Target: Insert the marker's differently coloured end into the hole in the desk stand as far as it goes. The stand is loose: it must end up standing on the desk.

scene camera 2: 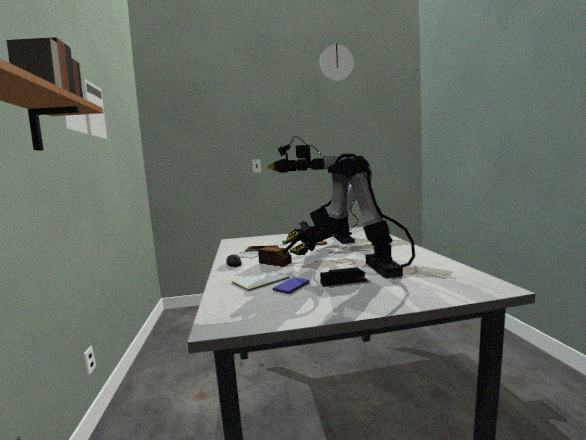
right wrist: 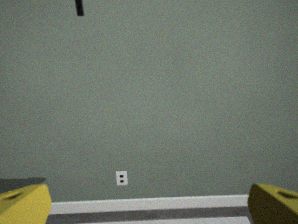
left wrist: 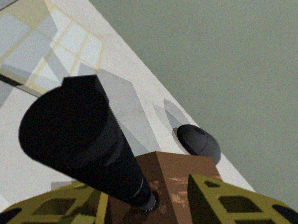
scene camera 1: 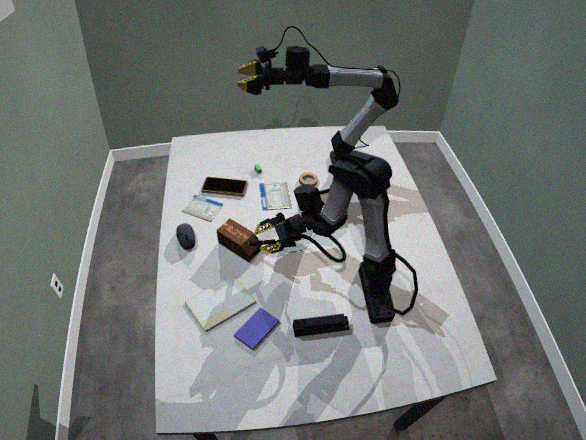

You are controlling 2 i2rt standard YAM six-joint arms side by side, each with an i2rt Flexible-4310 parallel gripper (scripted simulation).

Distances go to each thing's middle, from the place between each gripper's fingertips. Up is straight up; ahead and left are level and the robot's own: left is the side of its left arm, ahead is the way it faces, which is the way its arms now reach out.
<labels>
The black marker [left wrist: 71, 129] is 1 cm below my left hand [scene camera 1: 256, 241]. Also, from my left hand: long black block [scene camera 1: 332, 323] 26 cm to the left, 15 cm behind, 6 cm below; dark mouse [left wrist: 196, 141] 23 cm ahead, 8 cm to the right, 6 cm below; brown desk stand [scene camera 1: 235, 237] 6 cm ahead, 5 cm to the right, 5 cm below.
I see the brown desk stand 38 cm below my right hand [scene camera 1: 237, 77], 35 cm to the left of it and 2 cm ahead of it. From my right hand the other things lie so: black marker: 40 cm to the left, 34 cm below, 4 cm behind; then long black block: 65 cm to the left, 39 cm below, 20 cm behind; then dark mouse: 39 cm below, 31 cm to the left, 19 cm ahead.
</labels>
